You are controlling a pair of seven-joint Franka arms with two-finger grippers.
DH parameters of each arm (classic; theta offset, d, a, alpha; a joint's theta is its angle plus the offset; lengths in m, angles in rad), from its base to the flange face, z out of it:
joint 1: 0 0.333 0 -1.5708
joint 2: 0 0 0 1.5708
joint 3: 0 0.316 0.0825 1.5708
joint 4: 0 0 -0.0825 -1.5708
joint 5: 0 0.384 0 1.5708
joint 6: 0 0 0.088 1.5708
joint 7: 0 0.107 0 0
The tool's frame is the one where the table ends.
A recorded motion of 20 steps. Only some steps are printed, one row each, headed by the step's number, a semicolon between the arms.
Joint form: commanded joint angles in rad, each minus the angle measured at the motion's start. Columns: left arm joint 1, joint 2, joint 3, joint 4, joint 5, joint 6, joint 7; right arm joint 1, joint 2, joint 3, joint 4, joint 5, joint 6, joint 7.
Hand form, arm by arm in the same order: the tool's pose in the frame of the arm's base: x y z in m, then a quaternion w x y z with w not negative. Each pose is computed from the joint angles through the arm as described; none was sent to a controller.
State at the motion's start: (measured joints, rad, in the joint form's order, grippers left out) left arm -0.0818 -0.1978 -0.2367 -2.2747 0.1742 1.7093 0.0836; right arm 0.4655 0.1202 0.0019 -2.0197 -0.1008 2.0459 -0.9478
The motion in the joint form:
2: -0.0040 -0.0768 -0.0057 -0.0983 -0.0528 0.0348 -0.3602; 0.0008 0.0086 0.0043 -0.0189 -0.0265 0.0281 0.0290
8: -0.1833 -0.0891 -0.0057 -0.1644 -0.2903 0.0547 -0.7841; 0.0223 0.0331 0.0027 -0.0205 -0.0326 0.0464 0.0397
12: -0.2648 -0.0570 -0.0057 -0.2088 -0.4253 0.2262 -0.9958; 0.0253 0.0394 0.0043 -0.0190 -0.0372 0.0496 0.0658
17: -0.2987 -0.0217 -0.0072 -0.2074 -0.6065 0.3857 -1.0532; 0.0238 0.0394 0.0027 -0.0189 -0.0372 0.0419 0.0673
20: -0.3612 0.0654 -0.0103 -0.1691 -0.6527 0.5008 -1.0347; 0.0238 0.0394 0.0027 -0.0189 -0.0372 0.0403 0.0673
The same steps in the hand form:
2: 0.3944 -0.1238 0.4046 0.13785 -0.97893 0.03616 0.14621; 0.5055 0.2510 0.3739 0.04219 0.74397 0.66442 -0.05733
8: 0.3429 -0.2018 0.3817 0.09352 -0.97212 -0.12773 0.17298; 0.5026 0.2622 0.3608 0.04407 0.73877 0.66975 -0.06086
12: 0.3318 -0.2404 0.3599 0.04136 -0.95951 -0.22718 0.16134; 0.5023 0.2648 0.3581 0.04646 0.74485 0.66279 -0.06126
17: 0.3393 -0.2682 0.3574 0.04695 0.94047 0.29389 -0.16415; 0.5024 0.2627 0.3576 0.04595 0.74635 0.66077 -0.06507
20: 0.3442 -0.3032 0.3440 0.07828 0.94463 0.27835 -0.15511; 0.5023 0.2626 0.3574 0.04583 0.74635 0.66070 -0.06585

